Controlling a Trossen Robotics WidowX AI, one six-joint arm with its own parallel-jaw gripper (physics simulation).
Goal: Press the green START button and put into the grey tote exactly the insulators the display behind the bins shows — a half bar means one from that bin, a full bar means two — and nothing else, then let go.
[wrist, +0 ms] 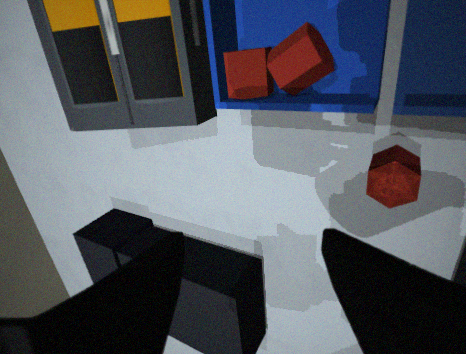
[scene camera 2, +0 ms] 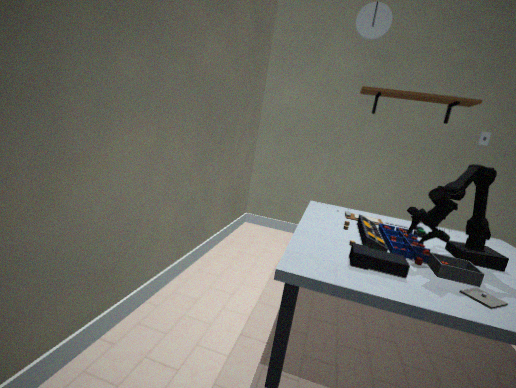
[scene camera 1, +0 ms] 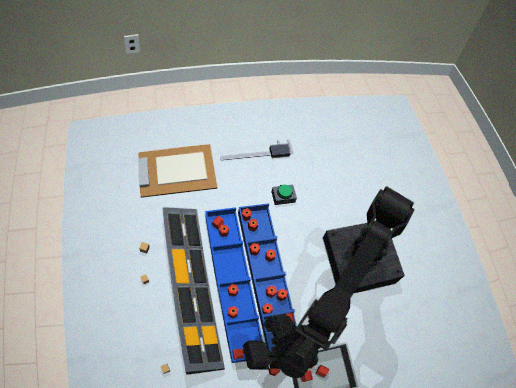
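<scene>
The green START button stands beyond the blue bins. The display shows one full bar on the left in its second cell from the top in scene camera 1, and two half bars in its lowest cell. My gripper is open and empty above the table, near the bins' lower end. Two red insulators lie in the nearest bin. Another insulator lies outside, between bins and tote. The grey tote holds insulators; the arm hides part.
A long black box stands near the display's lower end, below the fingers in the wrist view. Small wooden blocks lie beside the display. A clipboard and a caliper lie beyond the bins. A flat plate lies near the tote.
</scene>
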